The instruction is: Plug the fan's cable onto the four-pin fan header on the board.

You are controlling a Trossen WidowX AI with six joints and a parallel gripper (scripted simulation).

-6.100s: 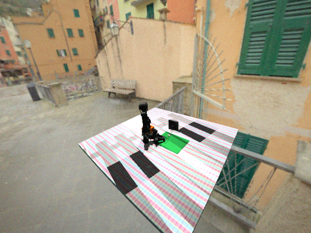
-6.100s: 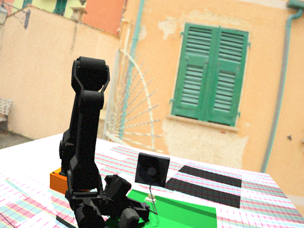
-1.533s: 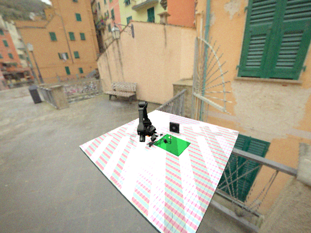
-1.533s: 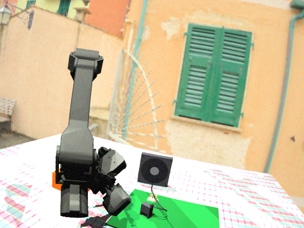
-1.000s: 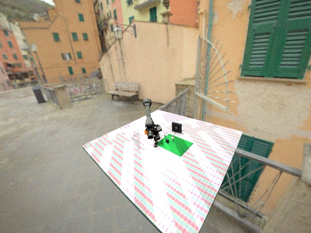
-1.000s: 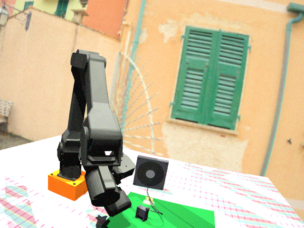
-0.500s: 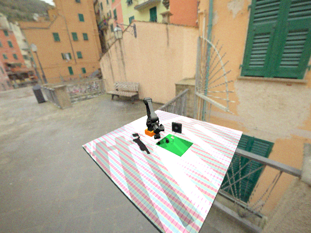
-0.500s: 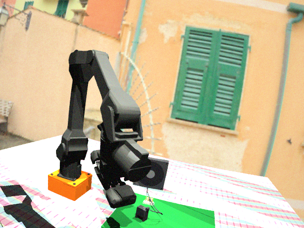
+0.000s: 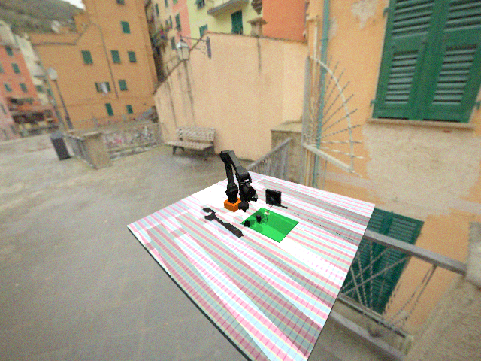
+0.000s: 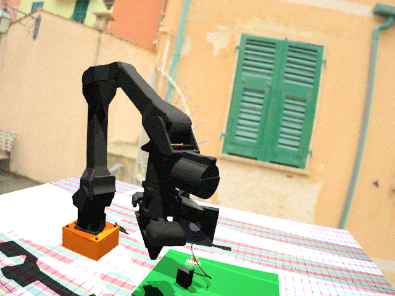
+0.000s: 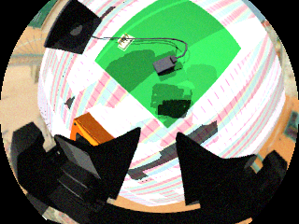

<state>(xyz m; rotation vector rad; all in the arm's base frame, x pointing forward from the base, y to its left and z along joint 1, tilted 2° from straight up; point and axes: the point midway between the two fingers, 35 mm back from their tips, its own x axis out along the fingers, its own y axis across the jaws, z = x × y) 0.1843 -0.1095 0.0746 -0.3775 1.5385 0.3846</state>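
Right now the green board is 150 mm ahead of my gripper tip, 60 mm to the left of it and 100 mm below it.
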